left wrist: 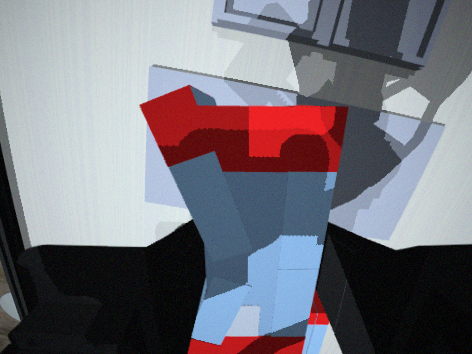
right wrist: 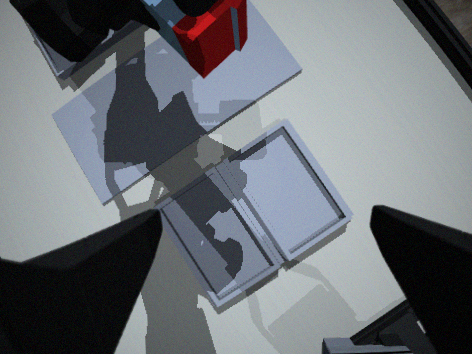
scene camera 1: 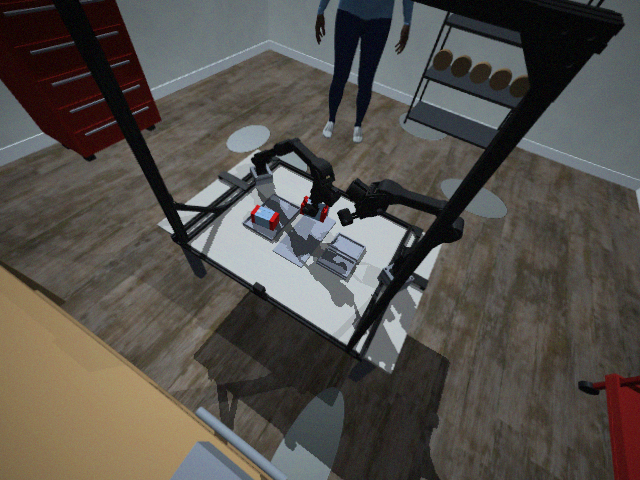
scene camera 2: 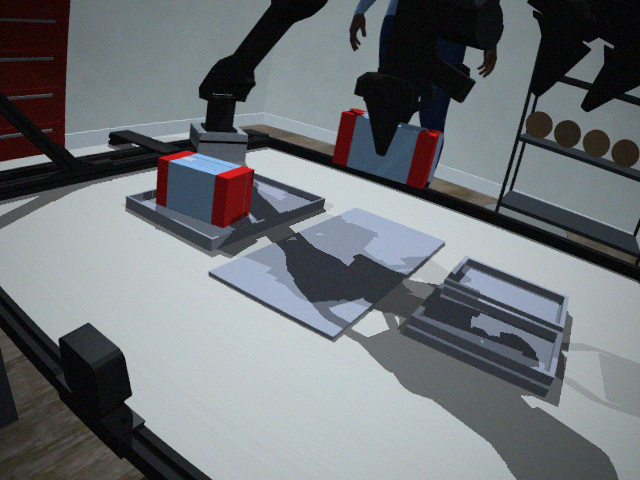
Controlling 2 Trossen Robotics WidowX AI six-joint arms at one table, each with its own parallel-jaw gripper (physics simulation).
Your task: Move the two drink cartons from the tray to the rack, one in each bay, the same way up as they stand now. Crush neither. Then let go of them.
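Places are measured from the left arm's base along level axes (x ahead, y left, z up), in centimetres.
Pixels of known places: left gripper, fingertip midpoint: (left wrist: 253, 216) (right wrist: 174, 10) (scene camera 2: 385, 152); right gripper, fingertip midpoint: (right wrist: 265, 218) (scene camera 1: 352, 219) (scene camera 2: 560, 102); left arm's base, link origin: (scene camera 1: 261, 170) (scene camera 2: 218, 128).
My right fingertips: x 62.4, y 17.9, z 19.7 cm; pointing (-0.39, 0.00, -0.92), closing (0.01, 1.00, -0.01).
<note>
For each thing: its middle in the pictures, then the offset to it from my right fingertips. "spot": a spot on its surface instead.
- light-blue drink carton with red ends, surface spot: (scene camera 2: 192, 191) spot: dx -28.3, dy -29.4, dz -21.1 cm
- grey tray, surface spot: (scene camera 2: 170, 229) spot: dx -25.2, dy -32.7, dz -25.1 cm
- drink carton, body centre: (left wrist: 239, 222) (scene camera 2: 387, 146) (scene camera 1: 314, 209) dx -19.3, dy -6.8, dz -11.3 cm
- grey two-bay rack, body centre: (scene camera 2: 499, 312) (right wrist: 251, 212) (scene camera 1: 342, 254) dx +1.5, dy -0.6, dz -24.3 cm
One light-blue drink carton with red ends (scene camera 1: 264, 217) (scene camera 2: 192, 191) rests long side level in the grey tray (scene camera 2: 170, 229). My left gripper (scene camera 2: 385, 142) (left wrist: 253, 216) is shut on the other drink carton (scene camera 2: 356, 147) (left wrist: 270, 200) (right wrist: 215, 45), across its middle, and holds it in the air, long side roughly level and slightly tilted. Its far finger is hidden in scene camera 2. My right gripper (scene camera 2: 560, 101) (right wrist: 265, 218) is open and empty, high above the table on the rack side. The grey two-bay rack (scene camera 2: 480, 356) (left wrist: 260, 25) (right wrist: 250, 220) has nothing in either bay.
A flat grey plate (scene camera 1: 292, 253) (scene camera 2: 248, 273) (left wrist: 170, 175) (right wrist: 80, 120) lies between the tray and the rack. The left gripper and its carton are close beside the right arm. A black frame surrounds the table. A person stands behind it. Shadows cross the plate and rack.
</note>
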